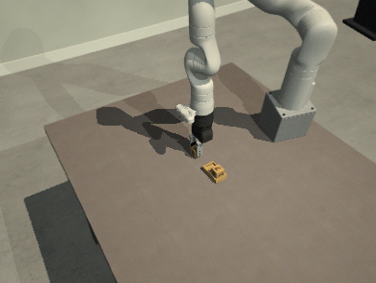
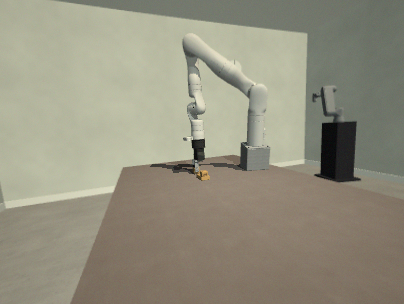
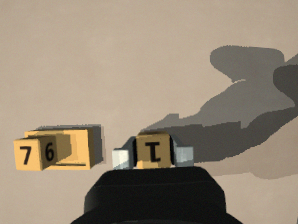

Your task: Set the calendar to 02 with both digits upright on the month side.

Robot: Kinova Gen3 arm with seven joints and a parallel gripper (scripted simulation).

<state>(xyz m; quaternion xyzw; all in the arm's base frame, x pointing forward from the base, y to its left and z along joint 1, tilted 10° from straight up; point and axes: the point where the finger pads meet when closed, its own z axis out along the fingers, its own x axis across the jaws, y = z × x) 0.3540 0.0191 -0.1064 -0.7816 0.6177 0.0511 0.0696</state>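
My hand is 1 cm above the orange cube. Also, from my hand: tray (3 cm behind, 11 cm to the left, 2 cm below).
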